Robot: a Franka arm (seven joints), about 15 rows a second.
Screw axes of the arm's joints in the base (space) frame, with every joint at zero. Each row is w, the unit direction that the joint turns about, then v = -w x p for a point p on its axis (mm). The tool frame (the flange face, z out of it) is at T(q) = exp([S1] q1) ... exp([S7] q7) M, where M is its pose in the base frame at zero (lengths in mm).
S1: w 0 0 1 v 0 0 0
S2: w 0 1 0 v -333 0 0
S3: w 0 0 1 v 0 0 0
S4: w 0 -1 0 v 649 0 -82.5
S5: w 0 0 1 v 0 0 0
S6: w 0 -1 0 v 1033 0 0
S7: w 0 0 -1 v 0 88 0
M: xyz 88 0 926 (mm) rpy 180 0 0 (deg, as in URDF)
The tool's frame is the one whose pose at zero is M.
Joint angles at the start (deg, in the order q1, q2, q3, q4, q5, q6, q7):
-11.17 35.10 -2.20 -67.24 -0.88 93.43 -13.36
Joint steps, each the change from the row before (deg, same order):
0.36 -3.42 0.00 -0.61 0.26 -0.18 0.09
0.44 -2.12 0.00 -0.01 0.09 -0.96 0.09
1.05 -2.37 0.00 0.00 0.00 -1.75 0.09
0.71 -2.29 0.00 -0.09 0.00 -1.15 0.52
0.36 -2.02 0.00 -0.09 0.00 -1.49 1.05
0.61 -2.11 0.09 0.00 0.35 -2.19 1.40
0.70 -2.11 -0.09 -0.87 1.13 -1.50 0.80
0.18 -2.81 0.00 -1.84 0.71 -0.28 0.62
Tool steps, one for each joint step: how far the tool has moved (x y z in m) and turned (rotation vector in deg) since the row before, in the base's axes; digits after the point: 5 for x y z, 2 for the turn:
-0.00683 0.00626 0.03706 -0.24 -2.65 0.20
-0.00581 0.00674 0.02454 -0.10 -1.16 0.31
-0.00761 0.01423 0.02621 -0.06 -0.62 0.91
-0.00828 0.00988 0.02489 -0.16 -1.05 0.16
-0.00964 0.00573 0.02080 -0.07 -0.46 -0.73
-0.01132 0.01028 0.02113 0.39 -0.01 -0.75
-0.01092 0.01082 0.01465 1.15 0.07 -0.17
-0.01339 0.00492 0.01588 0.66 -0.79 -0.42

